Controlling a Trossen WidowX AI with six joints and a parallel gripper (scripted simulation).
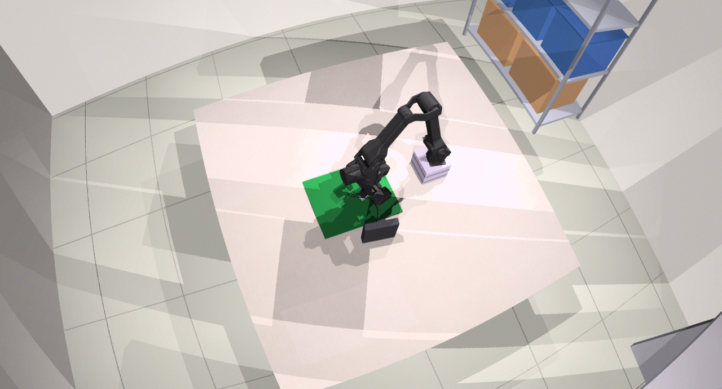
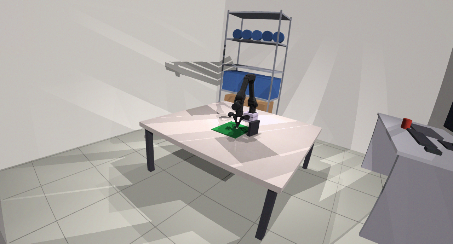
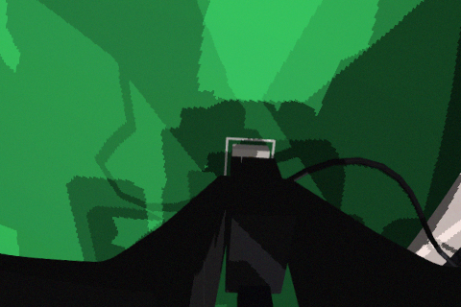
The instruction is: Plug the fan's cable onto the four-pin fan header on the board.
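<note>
My gripper tip is 10 mm short of the black fan plug and 10 mm below it. Round my gripper tip: dark fan block 10 mm behind, 160 mm to the left, 30 mm above; then green board 50 mm ahead, 40 mm below; then white four-pin header 10 mm ahead, 30 mm below.
</note>
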